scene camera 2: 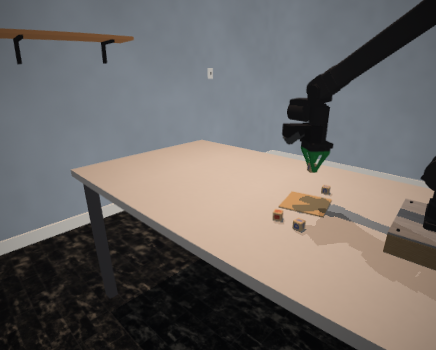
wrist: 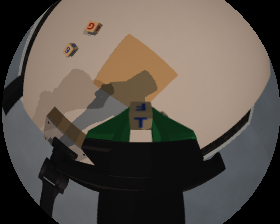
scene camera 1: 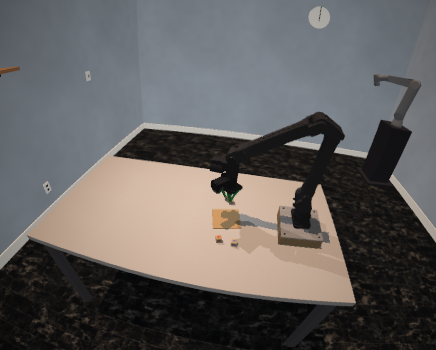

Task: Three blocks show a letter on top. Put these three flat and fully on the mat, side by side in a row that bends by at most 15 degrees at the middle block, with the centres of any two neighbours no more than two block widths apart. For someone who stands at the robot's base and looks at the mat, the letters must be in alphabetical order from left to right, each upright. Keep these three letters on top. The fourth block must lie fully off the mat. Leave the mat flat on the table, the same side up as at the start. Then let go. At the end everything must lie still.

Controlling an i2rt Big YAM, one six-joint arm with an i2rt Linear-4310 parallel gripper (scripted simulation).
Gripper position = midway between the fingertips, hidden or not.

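There's a mat here, and I can see the mat (scene camera 2: pixel 304 203) (wrist: pixel 133 73) from the scene camera and from the wrist. My gripper (wrist: pixel 140 111) is there to see too.
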